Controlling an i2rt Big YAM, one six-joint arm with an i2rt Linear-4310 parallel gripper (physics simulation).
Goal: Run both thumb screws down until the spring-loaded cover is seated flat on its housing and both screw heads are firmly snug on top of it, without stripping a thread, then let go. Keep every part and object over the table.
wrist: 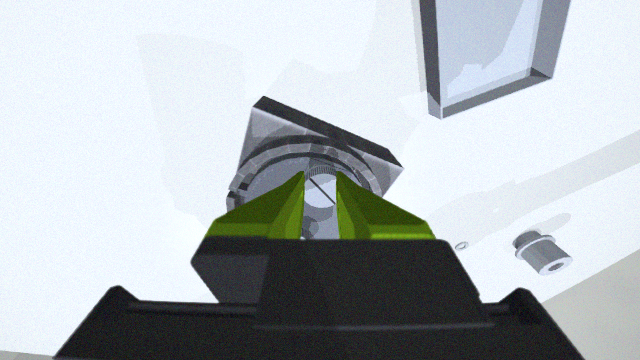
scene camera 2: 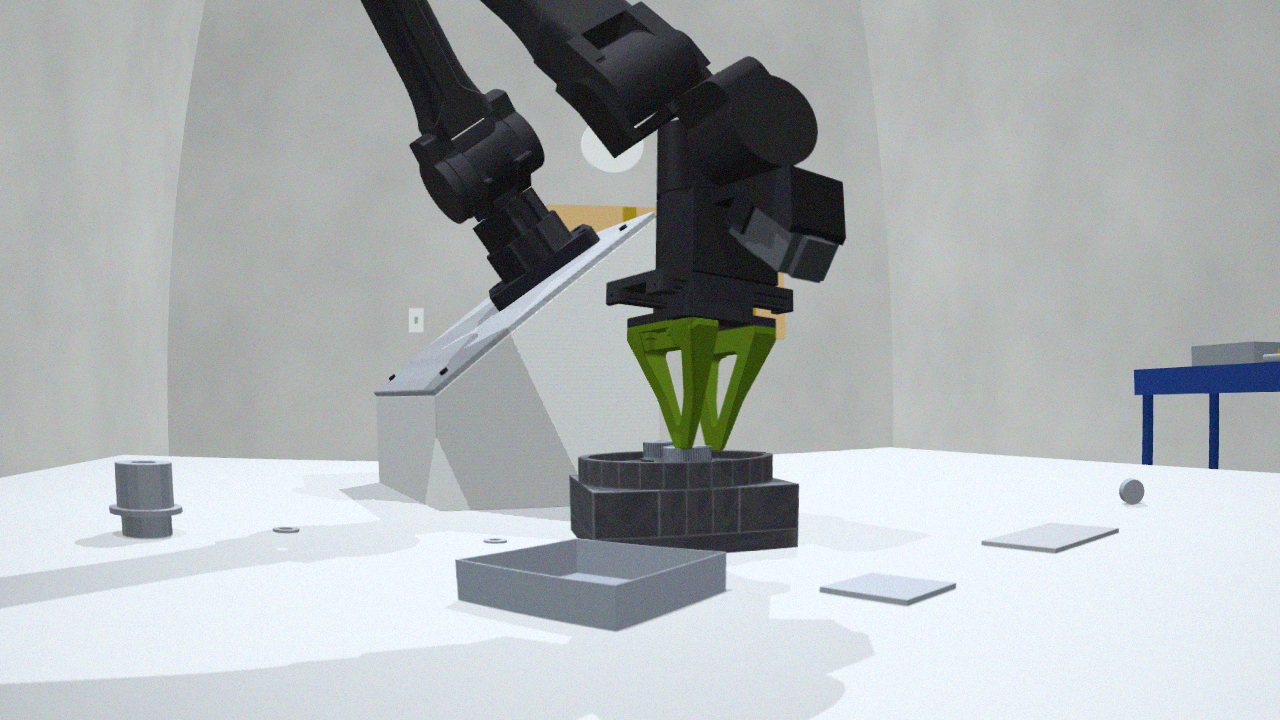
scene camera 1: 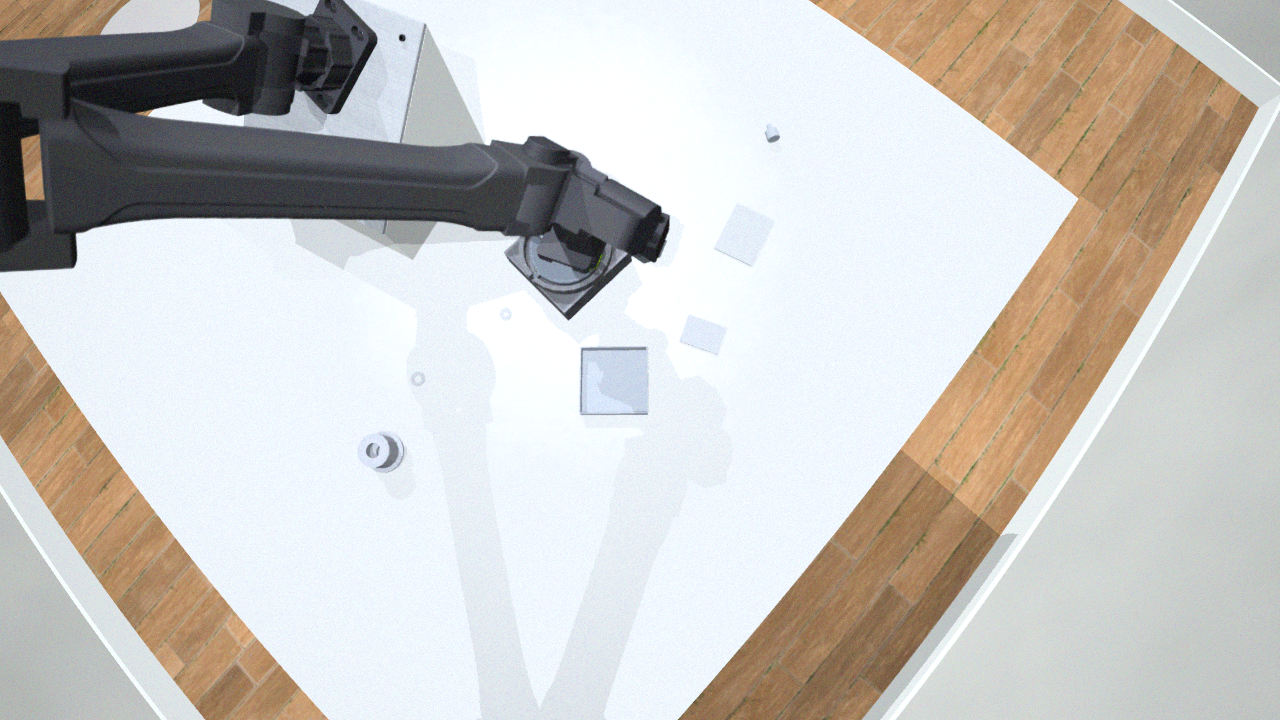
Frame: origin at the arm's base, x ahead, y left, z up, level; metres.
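Seen in the pictures: gripper, fingertip midpoint: [wrist: 320, 179] [scene camera 2: 699, 449] [scene camera 1: 587, 261]; arm's base, link origin: [scene camera 2: 546, 271] [scene camera 1: 335, 55].
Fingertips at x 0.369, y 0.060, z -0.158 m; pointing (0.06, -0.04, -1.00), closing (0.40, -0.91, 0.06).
Note:
Offsets run from my fingertips to a thing's top centre. "*": to the spot under its first point.
The dark square housing @[dx -0.040, dy -0.005, dz -0.006 m] [scene camera 1: 568, 307] [scene camera 2: 684, 517] [wrist: 260, 120] stands on the table, with the grey round cover @[dx -0.040, dy -0.005, dz -0.010 m] [wrist: 275, 172] inside its ring. My gripper [scene camera 2: 701, 447] [wrist: 320, 179] points down over it, its green fingers shut on a slotted thumb screw head @[* dx +0.006, dy -0.010, dz -0.002 m] [scene camera 2: 686, 454] [wrist: 321, 192], the one nearer scene camera 2. The fingertips reach about the top of this head. The other thumb screw head @[* dx -0.060, dy -0.014, dz +0.000 m] [scene camera 2: 656, 445] is beside it, partly hidden by the front head, and mostly hidden by my gripper in the wrist view. The arm hides the fingers in scene camera 1. I cannot tell whether the cover is flat.
An open tray @[dx +0.130, dy -0.083, dz -0.042 m] [scene camera 1: 581, 380] [scene camera 2: 537, 586] [wrist: 434, 65] stands close to the housing. A flanged cylinder @[dx -0.020, dy -0.373, dz -0.012 m] [scene camera 1: 380, 451] [scene camera 2: 145, 488] [wrist: 542, 252], two small washers, two thin plates @[dx +0.108, dy +0.201, dz -0.059 m] [scene camera 1: 744, 234] @[dx +0.169, dy +0.050, dz -0.059 m] [scene camera 1: 703, 334] and a small knob @[dx +0.025, dy +0.353, dz -0.042 m] [scene camera 1: 772, 133] [scene camera 2: 1131, 490] lie around. A sloped stand [scene camera 2: 483, 447] is behind.

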